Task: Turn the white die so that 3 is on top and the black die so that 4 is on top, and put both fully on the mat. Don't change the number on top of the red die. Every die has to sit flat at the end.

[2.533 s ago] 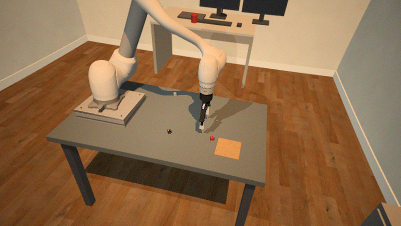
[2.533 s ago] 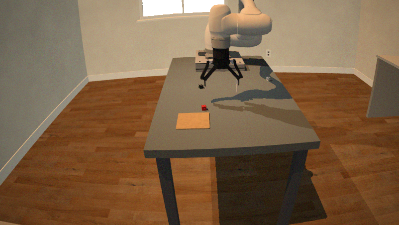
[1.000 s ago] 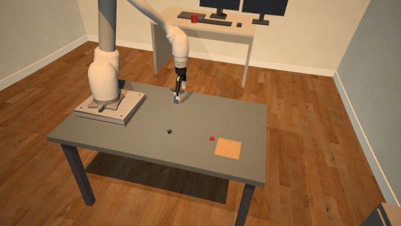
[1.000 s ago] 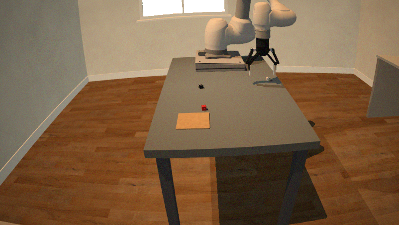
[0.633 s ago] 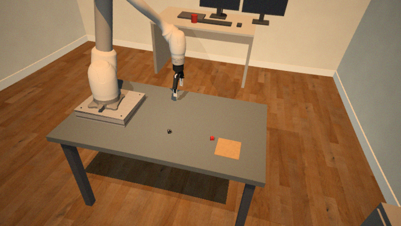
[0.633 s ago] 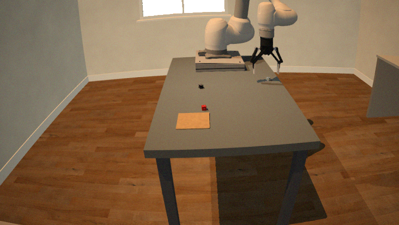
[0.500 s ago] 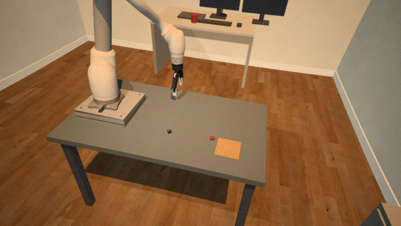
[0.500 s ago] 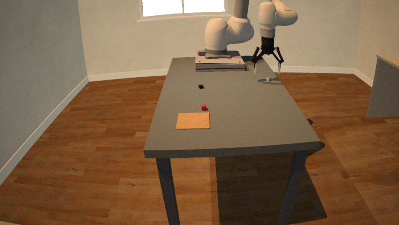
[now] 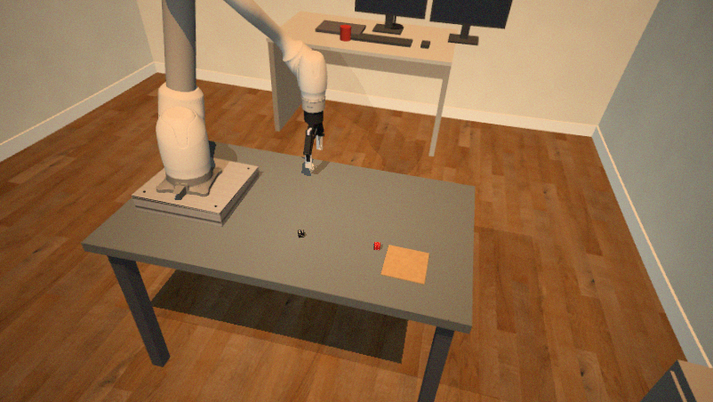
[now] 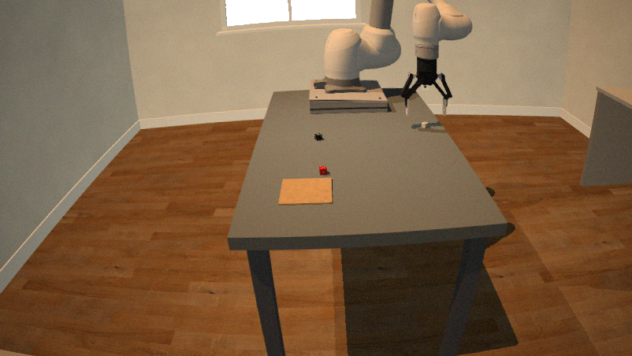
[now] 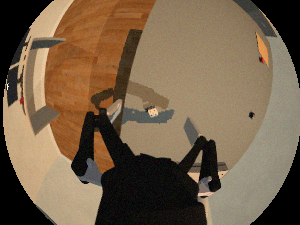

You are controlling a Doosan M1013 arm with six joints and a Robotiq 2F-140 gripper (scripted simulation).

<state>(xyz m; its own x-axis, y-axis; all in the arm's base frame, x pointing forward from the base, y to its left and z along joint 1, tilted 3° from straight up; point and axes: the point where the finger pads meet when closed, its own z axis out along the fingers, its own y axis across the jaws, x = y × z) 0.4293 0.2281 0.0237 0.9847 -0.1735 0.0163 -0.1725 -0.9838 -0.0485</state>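
The white die lies 10 mm behind my hand and 60 mm below it. Also, from my hand: orange mat 370 mm ahead, 520 mm to the right, 60 mm below; black die 10 mm ahead, 420 mm to the right, 60 mm below; red die 280 mm ahead, 450 mm to the right, 60 mm below.
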